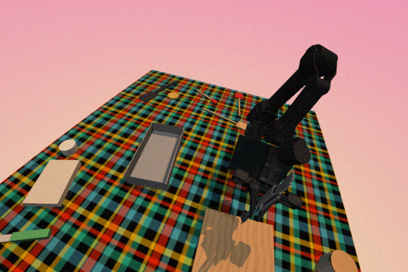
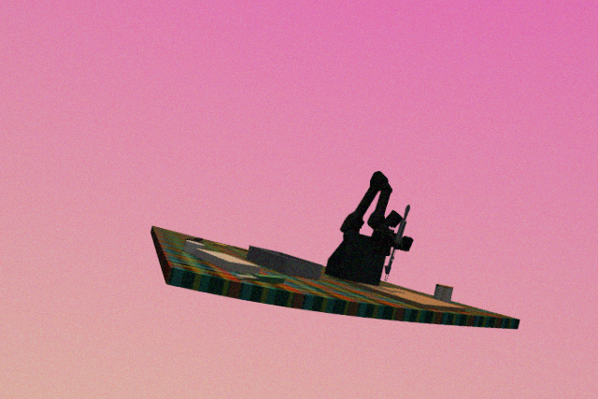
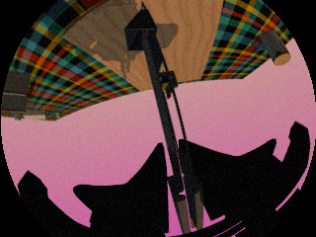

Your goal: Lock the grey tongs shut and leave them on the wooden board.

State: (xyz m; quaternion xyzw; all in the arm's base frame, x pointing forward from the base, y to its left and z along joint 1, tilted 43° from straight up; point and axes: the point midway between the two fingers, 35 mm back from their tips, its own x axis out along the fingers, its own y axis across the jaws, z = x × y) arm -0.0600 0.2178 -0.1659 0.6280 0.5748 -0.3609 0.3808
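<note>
The wooden board is 17 cm below my gripper tip, 11 cm to the left of it and 2 cm behind it. Also, from my gripper tip: pale block 68 cm ahead, 17 cm below, 12 cm to the left; then green-handled tool 62 cm ahead, 30 cm to the left, 17 cm below; then grey roasting tin 41 cm ahead, 17 cm to the right, 15 cm below.
</note>
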